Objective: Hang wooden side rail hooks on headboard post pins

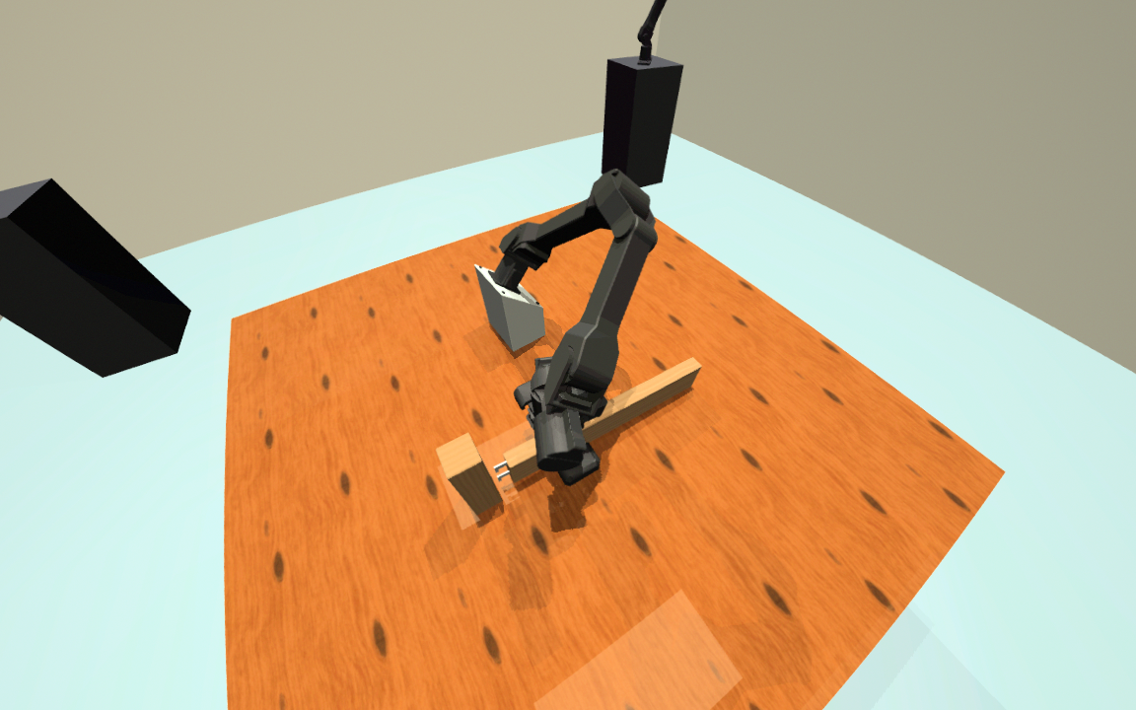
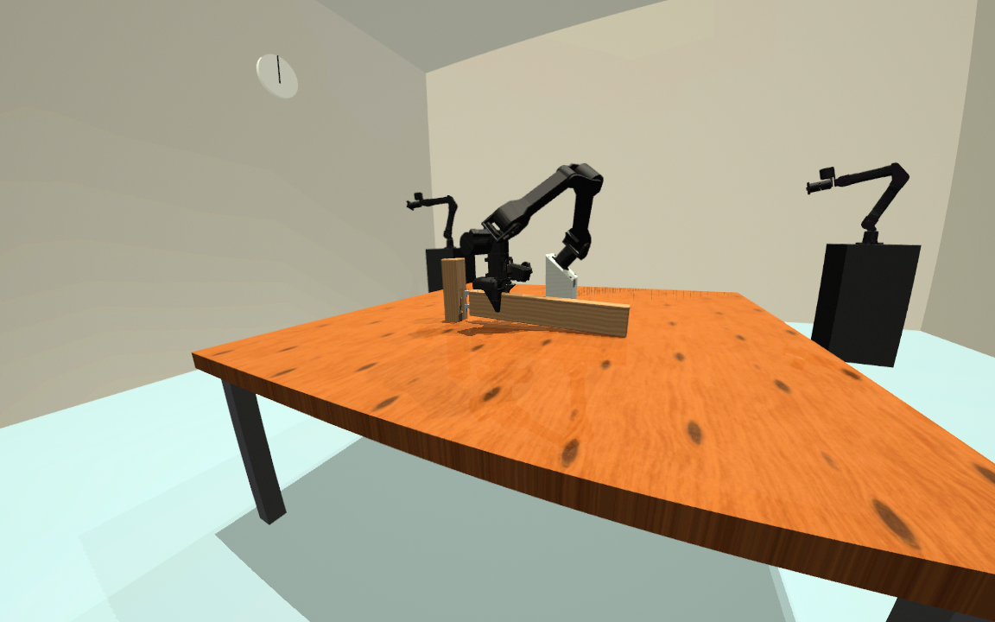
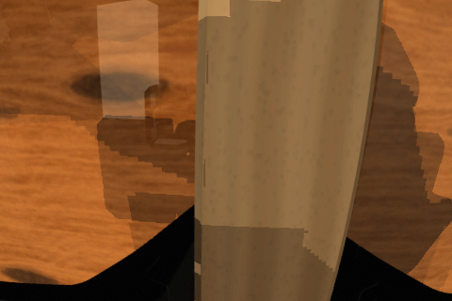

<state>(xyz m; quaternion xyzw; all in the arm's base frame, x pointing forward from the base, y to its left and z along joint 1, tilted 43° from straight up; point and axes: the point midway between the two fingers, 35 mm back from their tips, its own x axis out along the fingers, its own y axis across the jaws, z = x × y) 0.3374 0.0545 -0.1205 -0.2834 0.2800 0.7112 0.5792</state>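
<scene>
Now: the headboard post 10 mm ahead of my gripper tip, 140 mm to the right of it and 40 mm above it.
</scene>
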